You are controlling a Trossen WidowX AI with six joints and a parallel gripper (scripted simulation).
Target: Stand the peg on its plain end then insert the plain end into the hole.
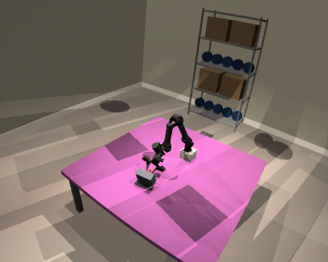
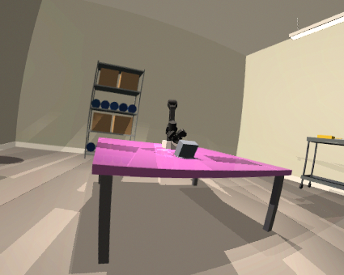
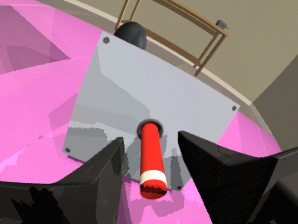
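The red peg is 20 mm behind my gripper tip and 10 mm to the right of it. Round my gripper tip: dark panel block 40 mm ahead, 10 mm to the left, 20 mm below.
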